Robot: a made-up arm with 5 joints.
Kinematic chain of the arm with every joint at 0, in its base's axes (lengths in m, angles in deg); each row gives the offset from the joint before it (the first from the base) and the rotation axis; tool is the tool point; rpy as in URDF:
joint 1: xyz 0.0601 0 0.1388 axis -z
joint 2: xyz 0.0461 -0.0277 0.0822 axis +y
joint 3: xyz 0.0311 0 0.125 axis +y
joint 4: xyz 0.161 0 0.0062 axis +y
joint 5: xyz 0.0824 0.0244 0 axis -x
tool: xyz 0 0 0 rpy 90 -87.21 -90
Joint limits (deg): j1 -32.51..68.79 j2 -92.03..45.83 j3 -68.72..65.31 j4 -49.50..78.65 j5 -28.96..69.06
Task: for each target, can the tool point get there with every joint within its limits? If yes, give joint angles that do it. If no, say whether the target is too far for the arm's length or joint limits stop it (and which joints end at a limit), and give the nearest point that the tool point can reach.
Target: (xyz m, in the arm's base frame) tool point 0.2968 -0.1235 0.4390
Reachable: yes | joints 26.84 -12.46 3.06 -34.23 52.61
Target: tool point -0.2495 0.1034 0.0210
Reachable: no: joint limits stop it (at a limit: joint 2, joint 3, joint 4) | nearest point -0.2293 0.0967 0.2534 | short by 0.233 m
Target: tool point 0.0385 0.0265 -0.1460
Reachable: no: joint limits stop it (at a limit: joint 1, joint 2, joint 3) | nearest point 0.1253 0.0376 0.0566 | short by 0.221 m
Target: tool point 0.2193 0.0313 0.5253
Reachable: yes | joints -12.28 -33.97 -11.14 -6.73 15.82
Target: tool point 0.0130 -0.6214 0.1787
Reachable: no: too far | nearest point 0.1992 -0.3674 0.2235 | short by 0.318 m
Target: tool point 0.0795 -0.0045 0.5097
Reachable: yes | joints 3.43 -64.47 -21.79 52.57 50.83
